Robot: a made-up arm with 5 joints.
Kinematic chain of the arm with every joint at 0, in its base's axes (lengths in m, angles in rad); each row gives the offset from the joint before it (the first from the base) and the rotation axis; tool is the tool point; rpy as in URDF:
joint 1: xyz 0.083 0 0.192 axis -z
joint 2: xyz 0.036 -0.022 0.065 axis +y
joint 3: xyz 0.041 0 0.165 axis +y
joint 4: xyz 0.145 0 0.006 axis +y
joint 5: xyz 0.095 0.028 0 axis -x
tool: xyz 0 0 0 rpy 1.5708 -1.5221 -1.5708
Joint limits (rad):
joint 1: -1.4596..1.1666
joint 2: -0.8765..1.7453
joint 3: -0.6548..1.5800
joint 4: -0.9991..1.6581
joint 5: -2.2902..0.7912
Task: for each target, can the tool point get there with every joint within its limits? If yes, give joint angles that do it. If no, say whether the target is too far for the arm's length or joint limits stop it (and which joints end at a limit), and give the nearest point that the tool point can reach.
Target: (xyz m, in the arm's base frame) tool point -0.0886 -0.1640 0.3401
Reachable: no: joint limits stop it (at a limit: joint 2, joint 3) | nearest point 0.0549 -0.0268 0.2487 | short by 0.219 m
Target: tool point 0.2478 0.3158 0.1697
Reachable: yes | joints -1.0731 0.9253 0.1594 -0.7815 0.2977
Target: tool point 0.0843 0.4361 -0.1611
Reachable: no: too far | nearest point 0.1127 0.3199 -0.0135 | short by 0.190 m
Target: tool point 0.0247 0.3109 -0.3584
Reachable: no: too far | nearest point 0.1036 0.2384 -0.0473 | short by 0.329 m
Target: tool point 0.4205 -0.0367 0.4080
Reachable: yes | joints 0.1260 0.2063 0.0839 -0.6516 -2.0054
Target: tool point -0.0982 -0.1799 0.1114
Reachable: no: joint limits stop it (at a limit: joint 2) | nearest point 0.0506 -0.0322 0.1472 | short by 0.213 m
